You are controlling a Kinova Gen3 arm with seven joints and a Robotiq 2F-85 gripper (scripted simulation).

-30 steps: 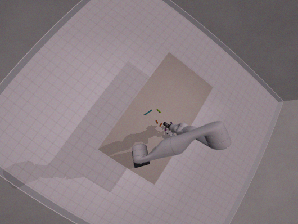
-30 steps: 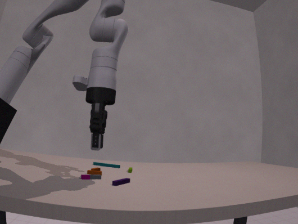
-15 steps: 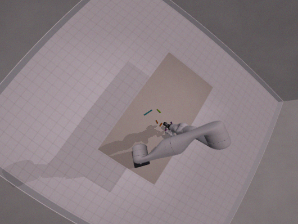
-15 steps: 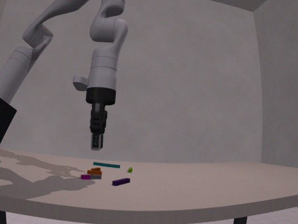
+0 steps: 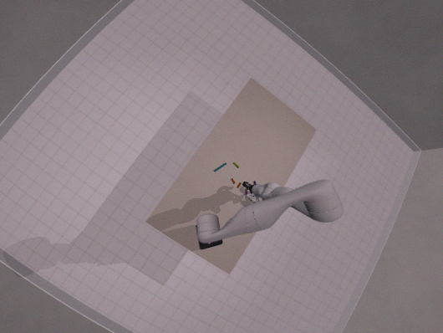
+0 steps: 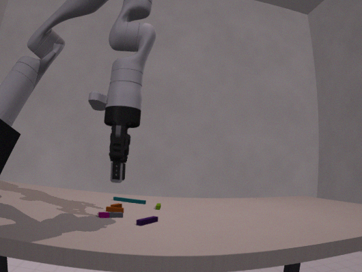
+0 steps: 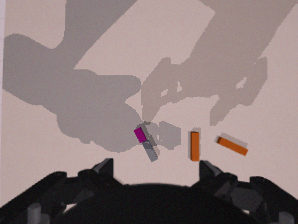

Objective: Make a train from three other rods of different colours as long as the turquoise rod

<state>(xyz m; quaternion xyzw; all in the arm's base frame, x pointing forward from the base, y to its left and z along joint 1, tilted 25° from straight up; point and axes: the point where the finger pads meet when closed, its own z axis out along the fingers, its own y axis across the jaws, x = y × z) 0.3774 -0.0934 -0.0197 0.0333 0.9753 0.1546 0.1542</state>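
Now: the grey rod 80 mm below my hand and 10 mm to the right of it. Also, from my hand: lime rod 150 mm to the left, 100 mm ahead, 80 mm below; then purple rod 80 mm below, 60 mm ahead, 50 mm to the right; then magenta rod 80 mm below, 30 mm behind, 20 mm to the right.
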